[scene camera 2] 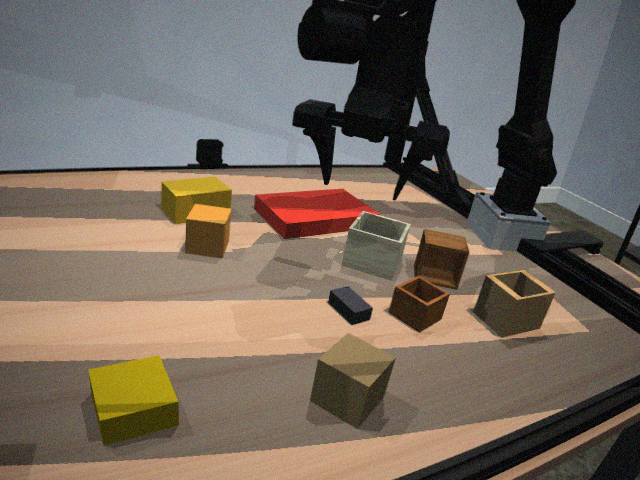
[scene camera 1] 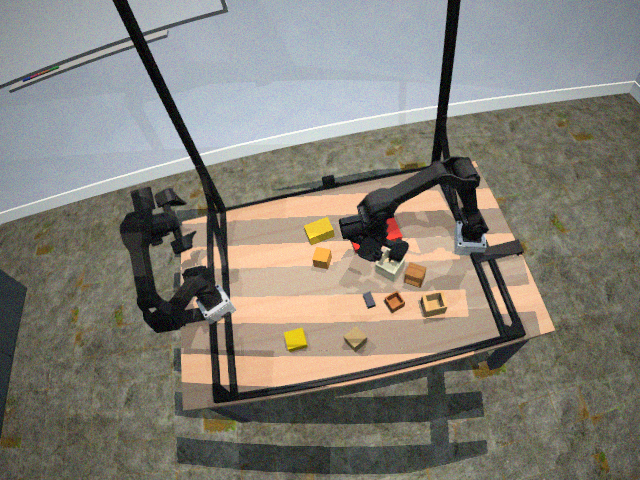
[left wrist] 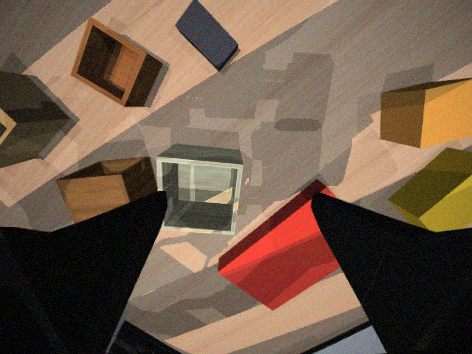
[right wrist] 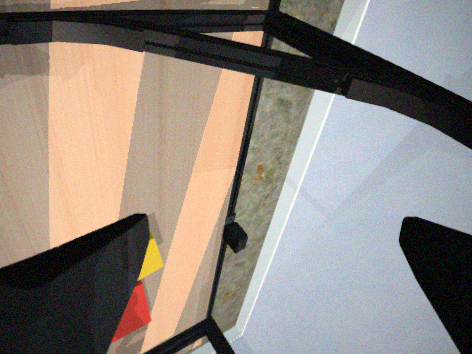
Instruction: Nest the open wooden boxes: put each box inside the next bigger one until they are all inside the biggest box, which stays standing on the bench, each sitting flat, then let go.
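Seen in the pictures: left gripper, fingertip midpoint: [scene camera 2: 360, 191] [left wrist: 240, 199]; right gripper, fingertip midpoint: [scene camera 1: 190, 217] [right wrist: 275, 228]; left arm's base at its link origin: [scene camera 2: 512, 206] [scene camera 1: 471, 233]; right arm's base at its link origin: [scene camera 1: 211, 300].
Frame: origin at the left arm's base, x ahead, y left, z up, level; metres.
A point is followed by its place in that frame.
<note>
Three open boxes stand apart, upright on the bench. The grey-green box [scene camera 1: 386, 271] @[x 0.285, y 0.155, z -0.015 m] [scene camera 2: 369, 256] @[x 0.292, y 0.152, z -0.036 m] [left wrist: 200, 156] @[x 0.289, y 0.153, z -0.018 m] looks empty. The small dark-brown box [scene camera 1: 394, 302] @[x 0.252, y 0.244, z -0.057 m] [scene camera 2: 409, 311] @[x 0.268, y 0.265, z -0.044 m] [left wrist: 145, 82] @[x 0.266, y 0.230, z -0.043 m] stands between it and the tan box [scene camera 1: 434, 310] @[x 0.126, y 0.281, z -0.015 m] [scene camera 2: 509, 314] @[x 0.153, y 0.287, z -0.029 m] [left wrist: 35, 120] @[x 0.167, y 0.237, z -0.024 m], which is cut off in the left wrist view. My left gripper [scene camera 1: 383, 254] @[x 0.316, y 0.132, z 0.046 m] [scene camera 2: 360, 191] @[x 0.316, y 0.132, z 0.046 m] [left wrist: 240, 199] @[x 0.316, y 0.132, z 0.046 m] is open and empty, pointing down above and behind the grey-green box; in the left wrist view that box lies near one fingertip. My right gripper [scene camera 1: 189, 219] @[x 0.875, y 0.152, z 0.236 m] [right wrist: 275, 228] @[x 0.875, y 0.152, z 0.236 m] is open and empty, raised at the left beyond the bench.
A brown block [scene camera 1: 414, 274] @[x 0.194, y 0.166, z -0.003 m] [scene camera 2: 440, 258] @[x 0.180, y 0.135, z -0.040 m] [left wrist: 95, 192] @[x 0.194, y 0.161, z -0.002 m] stands beside the grey-green box, with a flat red block [scene camera 2: 310, 206] @[x 0.352, y -0.005, z -0.037 m] [left wrist: 285, 250] @[x 0.330, y 0.001, z -0.037 m] behind. A navy block [scene camera 1: 368, 299] @[x 0.336, y 0.245, z -0.044 m] [scene camera 2: 350, 304] @[x 0.337, y 0.255, z -0.044 m], an orange block [scene camera 1: 321, 257] @[x 0.503, y 0.120, z -0.011 m], a tan block [scene camera 1: 355, 338] @[x 0.361, y 0.391, z -0.011 m] and two yellow blocks [scene camera 1: 318, 230] @[x 0.530, y 0.010, z -0.017 m] lie around.
</note>
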